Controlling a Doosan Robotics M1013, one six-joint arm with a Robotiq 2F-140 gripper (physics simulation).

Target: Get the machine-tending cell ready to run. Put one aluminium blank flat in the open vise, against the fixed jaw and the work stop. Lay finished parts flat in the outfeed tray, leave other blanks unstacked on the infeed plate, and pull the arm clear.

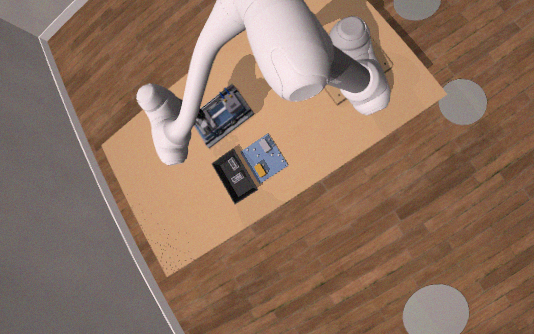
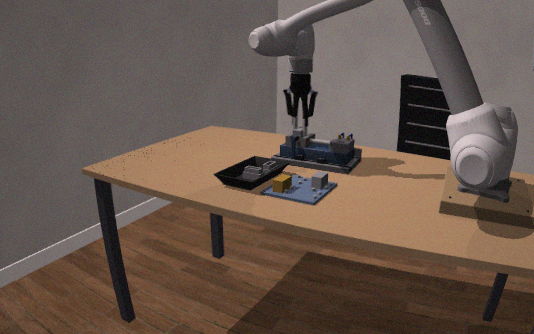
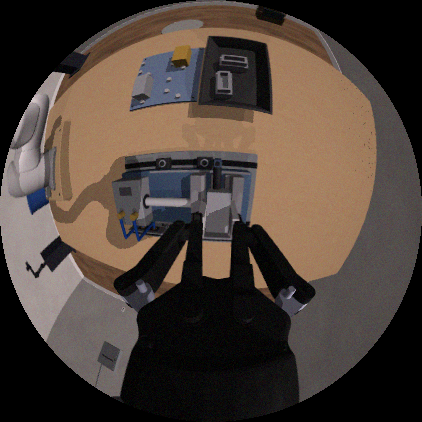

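Pixels of known places: gripper, between the fingertips: (image 1: 204,122) (image 2: 299,134) (image 3: 217,207); arm's base, origin of its link: (image 3: 49,167).
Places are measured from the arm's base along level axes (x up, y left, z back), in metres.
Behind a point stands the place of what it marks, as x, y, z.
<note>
My gripper (image 2: 300,125) {0.047, -0.005, -0.741} (image 3: 217,207) {0.047, -0.005, -0.741} points down and is shut on a grey aluminium blank (image 2: 298,132) {0.061, 0.024, -0.729} (image 3: 218,212) {0.070, -0.003, -0.742}. The blank is over the gap between the jaws of the blue-bedded vise (image 1: 220,114) {0.012, -0.018, -0.656} (image 2: 320,151) {0.008, 0.028, -0.629} (image 3: 167,181) {0.011, 0.009, -0.644}, beside the dark work stop (image 3: 217,174) {0.047, 0.045, -0.729}. How deep it sits and any contact cannot be told. Two hollowed grey parts (image 3: 234,61) {-0.004, 0.296, -0.711} (image 3: 224,83) {-0.016, 0.230, -0.703} lie apart in the black outfeed tray (image 1: 223,181) {-0.011, 0.293, -0.781} (image 3: 263,75) {-0.018, 0.287, -0.777}. Another grey blank (image 1: 265,145) {-0.005, 0.223, -0.514} (image 2: 319,180) {-0.014, 0.249, -0.502} (image 3: 143,87) {-0.007, 0.209, -0.534} stands on the blue infeed plate (image 2: 305,196) {-0.041, 0.327, -0.501} (image 3: 185,89) {-0.041, 0.215, -0.621}.
A yellow block (image 1: 260,170) {-0.006, 0.323, -0.585} (image 2: 282,183) {-0.012, 0.347, -0.568} (image 3: 181,56) {-0.005, 0.300, -0.597} stands on the infeed plate, near the tray. The vise's grey end block (image 2: 342,145) {0.039, 0.004, -0.554} (image 3: 131,197) {0.047, -0.022, -0.587} carries blue hoses. The arm's base (image 2: 472,165) stands at the table's other end. A black drawer cabinet (image 2: 422,115) is behind.
</note>
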